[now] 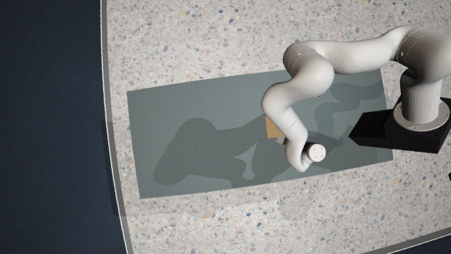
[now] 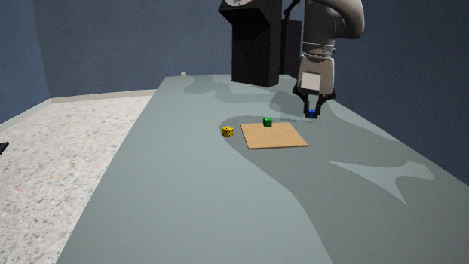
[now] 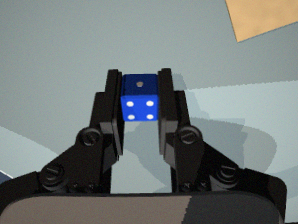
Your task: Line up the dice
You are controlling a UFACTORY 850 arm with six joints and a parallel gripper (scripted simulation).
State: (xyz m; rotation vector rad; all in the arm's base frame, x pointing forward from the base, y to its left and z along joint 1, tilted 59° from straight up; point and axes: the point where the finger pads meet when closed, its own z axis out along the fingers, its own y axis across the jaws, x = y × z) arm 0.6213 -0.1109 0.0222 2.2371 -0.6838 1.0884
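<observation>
Now: hand 15 cm to the left of the tan mat and 4 cm above it. From my hand the other things lie so: blue die 1 cm below; then yellow die 24 cm to the right, 5 cm behind, 3 cm below; then green die 12 cm to the right, 5 cm behind, 3 cm below.
</observation>
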